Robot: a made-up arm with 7 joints. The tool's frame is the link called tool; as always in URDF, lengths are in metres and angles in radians. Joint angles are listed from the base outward.
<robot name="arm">
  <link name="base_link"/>
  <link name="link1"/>
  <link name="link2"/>
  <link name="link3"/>
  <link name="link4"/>
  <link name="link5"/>
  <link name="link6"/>
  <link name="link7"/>
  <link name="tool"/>
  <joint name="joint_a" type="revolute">
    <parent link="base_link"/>
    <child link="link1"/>
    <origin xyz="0 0 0.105" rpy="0 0 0"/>
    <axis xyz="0 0 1"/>
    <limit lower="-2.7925" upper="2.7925"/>
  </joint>
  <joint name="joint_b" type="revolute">
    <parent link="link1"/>
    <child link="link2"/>
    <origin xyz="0 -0.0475 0.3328" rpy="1.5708 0 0"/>
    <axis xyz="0 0 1"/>
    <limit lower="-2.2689" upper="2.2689"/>
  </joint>
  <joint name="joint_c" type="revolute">
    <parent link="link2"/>
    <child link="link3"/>
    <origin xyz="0 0.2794 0.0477" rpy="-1.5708 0 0"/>
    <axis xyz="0 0 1"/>
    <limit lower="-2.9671" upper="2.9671"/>
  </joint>
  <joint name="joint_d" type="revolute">
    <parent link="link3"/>
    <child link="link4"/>
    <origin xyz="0.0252 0.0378 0.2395" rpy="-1.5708 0 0"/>
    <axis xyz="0 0 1"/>
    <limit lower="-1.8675" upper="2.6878"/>
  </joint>
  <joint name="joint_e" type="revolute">
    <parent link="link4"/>
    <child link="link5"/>
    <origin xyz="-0.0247 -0.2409 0.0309" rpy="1.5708 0 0"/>
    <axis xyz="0 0 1"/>
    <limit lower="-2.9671" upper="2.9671"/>
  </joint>
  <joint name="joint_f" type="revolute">
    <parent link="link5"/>
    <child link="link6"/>
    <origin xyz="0 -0.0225 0.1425" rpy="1.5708 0 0"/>
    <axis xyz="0 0 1"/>
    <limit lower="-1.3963" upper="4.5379"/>
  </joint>
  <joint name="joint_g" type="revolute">
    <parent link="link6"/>
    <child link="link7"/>
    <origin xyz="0.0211 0.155 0.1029" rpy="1.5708 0 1.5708"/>
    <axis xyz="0 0 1"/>
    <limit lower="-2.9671" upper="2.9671"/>
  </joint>
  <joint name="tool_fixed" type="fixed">
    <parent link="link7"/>
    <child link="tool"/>
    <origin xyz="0 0 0" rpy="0 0 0"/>
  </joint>
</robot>
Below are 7 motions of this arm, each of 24 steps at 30 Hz.
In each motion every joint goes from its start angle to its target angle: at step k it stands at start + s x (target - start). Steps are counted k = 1, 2, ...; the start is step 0. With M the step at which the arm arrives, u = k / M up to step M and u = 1 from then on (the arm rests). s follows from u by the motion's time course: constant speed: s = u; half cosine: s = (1 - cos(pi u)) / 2; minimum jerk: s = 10 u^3 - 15 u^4 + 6 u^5.
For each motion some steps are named. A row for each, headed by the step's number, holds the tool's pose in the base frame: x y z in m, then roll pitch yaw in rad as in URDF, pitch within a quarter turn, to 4 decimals.
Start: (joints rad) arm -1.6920 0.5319 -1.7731 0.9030 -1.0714 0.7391 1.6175
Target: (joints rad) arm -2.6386 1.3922 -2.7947 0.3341 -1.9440 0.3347 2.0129
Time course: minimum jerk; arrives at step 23
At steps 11, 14, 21, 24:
11: 0.1619 0.9015 1.0259 -2.2127 -0.5900 -0.4277
14: 0.4755 0.8985 0.8455 -2.2524 -0.8820 -0.9778
21: 0.7966 0.7382 0.6078 -1.6593 -1.2620 -2.0967
24: 0.8016 0.7338 0.6032 -1.6297 -1.2661 -2.1342

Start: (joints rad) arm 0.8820 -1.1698 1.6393 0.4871 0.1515 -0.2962 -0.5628
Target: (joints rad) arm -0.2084 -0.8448 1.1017 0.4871 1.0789 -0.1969 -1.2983
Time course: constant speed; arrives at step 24
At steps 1, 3, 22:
1: 0.4195 0.8126 0.7973 -1.7205 -0.9651 1.7697
3: 0.4812 0.7686 0.8128 -1.6908 -1.0381 1.6612
22: 0.8140 0.1663 0.9555 0.7143 -1.3252 -1.6074

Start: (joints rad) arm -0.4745 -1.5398 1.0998 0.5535 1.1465 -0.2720 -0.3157
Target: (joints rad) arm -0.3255 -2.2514 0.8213 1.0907 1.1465 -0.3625 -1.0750
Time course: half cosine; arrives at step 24
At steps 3, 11, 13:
3: 0.9380 -0.1380 0.3179 -0.7928 -0.1854 0.0155
11: 0.7979 0.0314 0.0218 -0.6501 -0.0216 0.0540
13: 0.7242 0.0860 -0.0550 -0.5987 0.0395 0.0648

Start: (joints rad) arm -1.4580 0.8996 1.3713 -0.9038 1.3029 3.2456 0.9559
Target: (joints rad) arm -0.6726 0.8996 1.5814 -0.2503 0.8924 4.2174 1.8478
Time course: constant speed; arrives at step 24
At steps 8, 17, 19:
8: -0.3522 0.5516 0.8645 1.2041 -0.5420 0.4414
17: -0.4696 0.5019 0.8778 1.6186 -0.7511 0.5736
19: -0.4947 0.4878 0.8812 1.7292 -0.7999 0.5589

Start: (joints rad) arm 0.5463 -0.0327 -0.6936 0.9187 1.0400 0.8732 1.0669
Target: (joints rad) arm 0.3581 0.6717 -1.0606 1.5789 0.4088 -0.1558 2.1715
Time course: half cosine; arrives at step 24
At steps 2, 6, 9, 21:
2: 0.4891 -0.2258 1.2264 -1.4033 0.2823 -1.0721
6: 0.4459 -0.2905 1.2241 -1.5194 0.4255 -1.1231
9: 0.3885 -0.3680 1.2050 -1.6933 0.6272 -1.2353
21: 0.1428 -0.5828 0.9630 2.7652 0.9571 -2.8686

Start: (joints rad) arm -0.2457 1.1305 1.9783 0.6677 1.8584 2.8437 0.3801
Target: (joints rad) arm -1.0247 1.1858 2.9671 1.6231 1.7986 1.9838 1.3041
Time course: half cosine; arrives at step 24
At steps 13, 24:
13: -0.3661 0.4482 0.3910 -1.7294 0.1918 -0.5545
24: -0.2317 0.4116 0.2576 -2.5699 0.2261 -1.0353

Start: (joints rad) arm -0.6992 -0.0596 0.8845 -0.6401 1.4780 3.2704 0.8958
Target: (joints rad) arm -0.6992 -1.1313 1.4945 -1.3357 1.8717 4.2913 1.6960
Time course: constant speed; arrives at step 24
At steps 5, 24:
5: 0.0098 -0.1370 1.1944 2.0937 -0.1802 0.4105
24: 0.1505 -0.5591 0.9390 -2.1565 -0.6015 -0.4635

